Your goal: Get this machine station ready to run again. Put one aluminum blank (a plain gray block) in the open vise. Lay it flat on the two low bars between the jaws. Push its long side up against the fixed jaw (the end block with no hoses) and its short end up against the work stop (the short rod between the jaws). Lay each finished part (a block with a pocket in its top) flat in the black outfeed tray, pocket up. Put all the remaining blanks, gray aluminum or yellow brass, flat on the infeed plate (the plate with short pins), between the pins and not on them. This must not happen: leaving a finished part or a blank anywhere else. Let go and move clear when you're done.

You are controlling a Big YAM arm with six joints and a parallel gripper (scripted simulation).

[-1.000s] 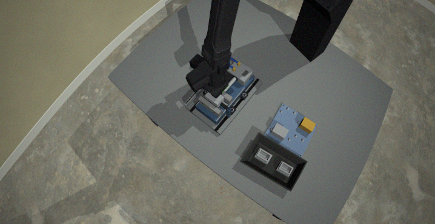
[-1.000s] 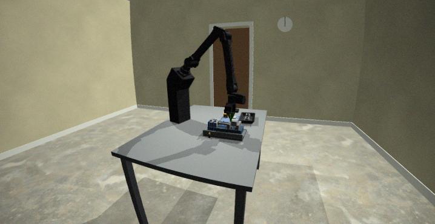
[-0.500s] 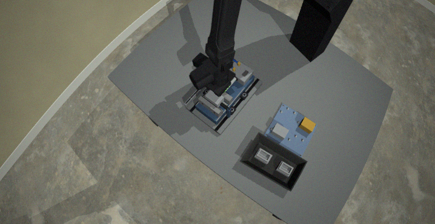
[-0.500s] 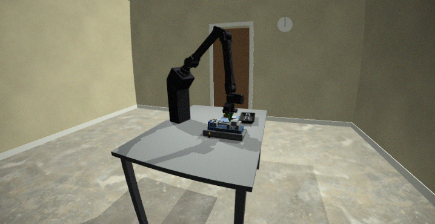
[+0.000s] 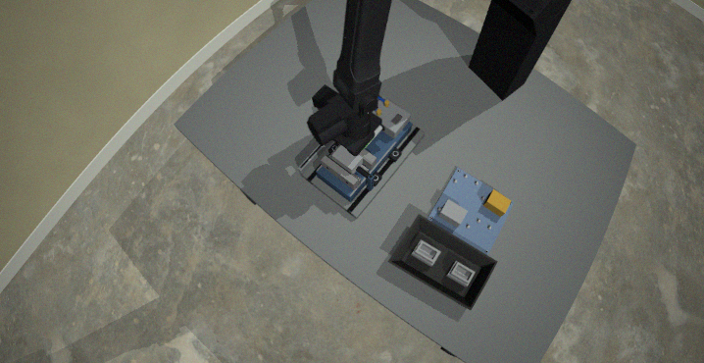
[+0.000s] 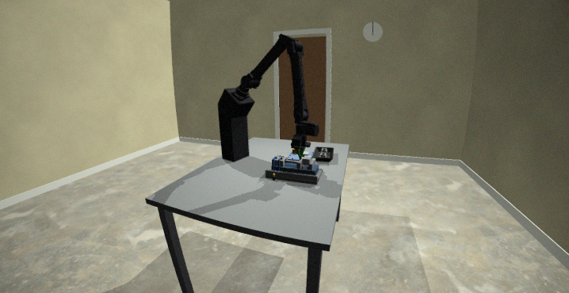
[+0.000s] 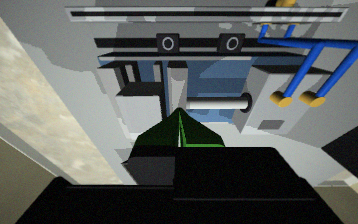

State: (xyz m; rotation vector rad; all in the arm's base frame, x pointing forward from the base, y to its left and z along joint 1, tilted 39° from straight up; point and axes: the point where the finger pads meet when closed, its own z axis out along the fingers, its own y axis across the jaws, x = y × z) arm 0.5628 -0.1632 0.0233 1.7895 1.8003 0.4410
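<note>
My gripper is now 30 mm above the moving jaw. Also, from my hand: blue infeed plate 60 mm behind, 320 mm to the left, 100 mm below; then fixed jaw 70 mm ahead, 30 mm below; then white rod 50 mm behind, 30 mm below.
</note>
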